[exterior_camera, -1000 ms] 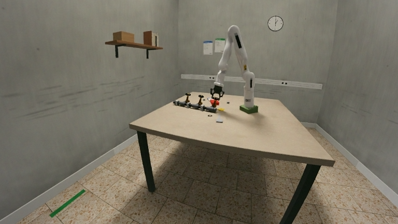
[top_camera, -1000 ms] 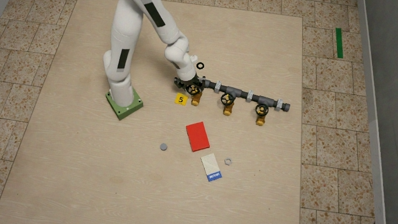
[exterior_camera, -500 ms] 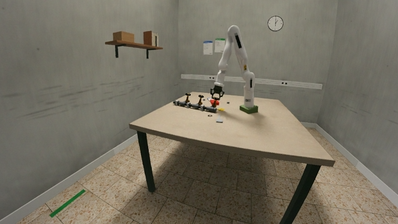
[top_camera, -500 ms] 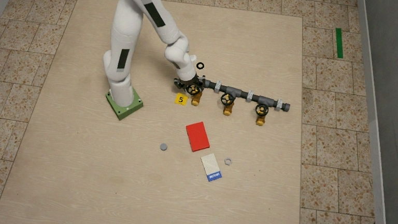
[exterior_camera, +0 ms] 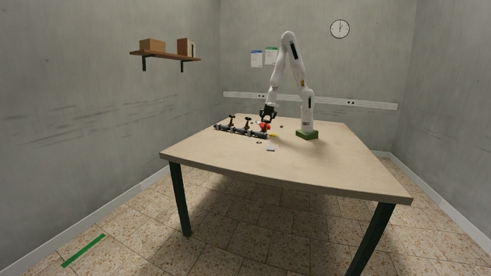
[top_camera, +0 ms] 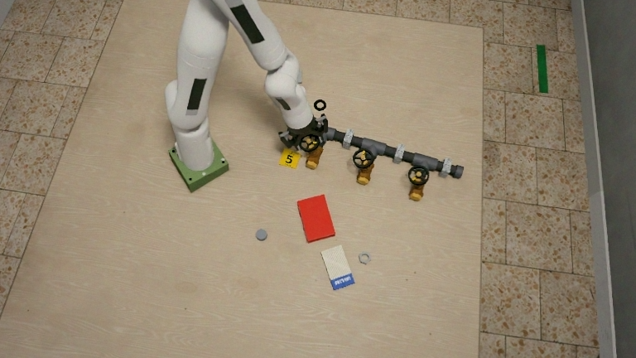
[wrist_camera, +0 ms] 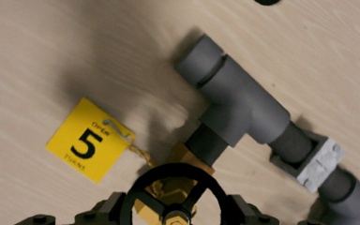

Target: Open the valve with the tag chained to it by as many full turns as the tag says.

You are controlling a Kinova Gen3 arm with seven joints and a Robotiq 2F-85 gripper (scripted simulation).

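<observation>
The yellow tag is 11 cm below my hand, 6 cm behind it and 1 cm to the right of it. The rest, counted from my hand: blue card: 29 cm to the right, 19 cm ahead, 10 cm below; then red block: 18 cm to the right, 10 cm below, 8 cm ahead; then grey disc: 27 cm to the right, 10 cm below, 5 cm behind.
</observation>
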